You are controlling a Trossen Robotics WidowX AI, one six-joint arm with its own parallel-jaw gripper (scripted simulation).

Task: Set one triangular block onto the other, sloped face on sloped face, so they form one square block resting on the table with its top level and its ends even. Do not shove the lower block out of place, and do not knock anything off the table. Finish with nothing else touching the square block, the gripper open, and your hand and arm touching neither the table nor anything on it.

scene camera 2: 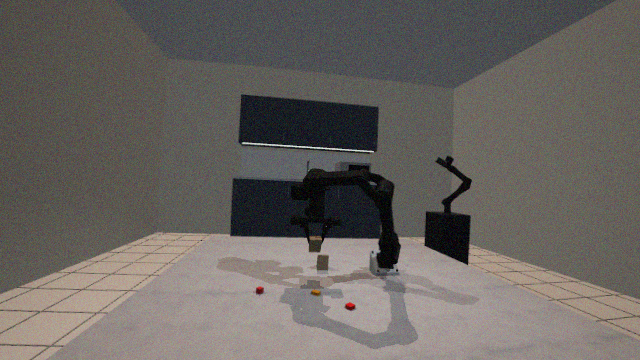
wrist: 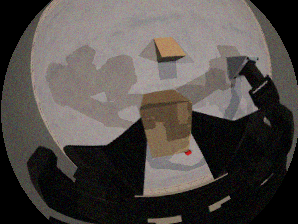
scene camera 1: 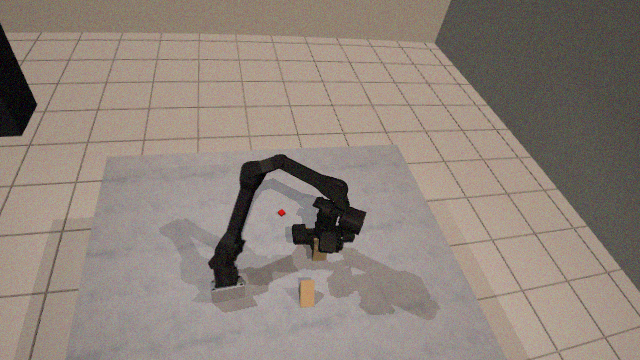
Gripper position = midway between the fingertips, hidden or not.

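My gripper [scene camera 1: 319,248] is holding a tan triangular block [wrist: 166,115].
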